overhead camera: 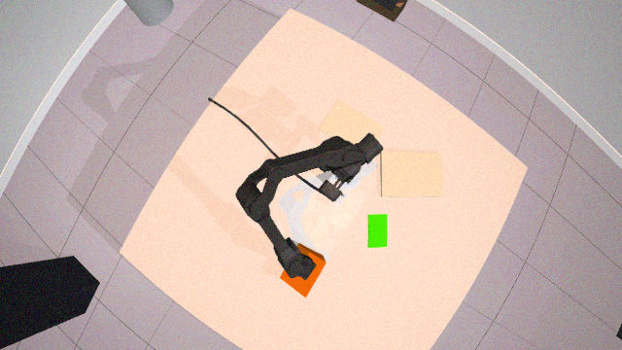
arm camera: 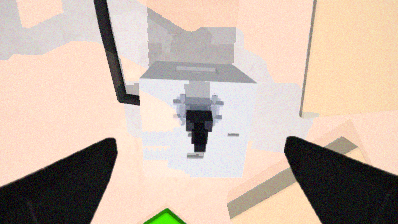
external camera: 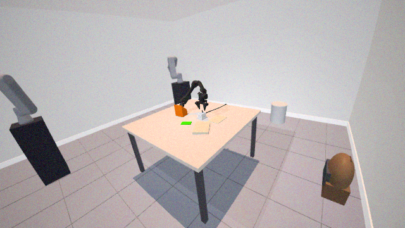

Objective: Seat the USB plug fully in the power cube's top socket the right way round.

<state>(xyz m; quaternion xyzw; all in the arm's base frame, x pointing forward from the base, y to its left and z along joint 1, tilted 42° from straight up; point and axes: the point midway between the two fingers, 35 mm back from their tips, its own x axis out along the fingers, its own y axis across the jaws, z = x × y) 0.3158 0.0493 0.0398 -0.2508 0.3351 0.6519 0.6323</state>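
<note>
Right now my gripper tip is 2 cm above the black USB plug. The rest, counted from my gripper tip: tan flat pad: 19 cm ahead, 6 cm to the left, 11 cm below; thick tan block: 17 cm ahead, 23 cm to the right, 10 cm below; green block: 8 cm behind, 22 cm to the right, 11 cm below.
</note>
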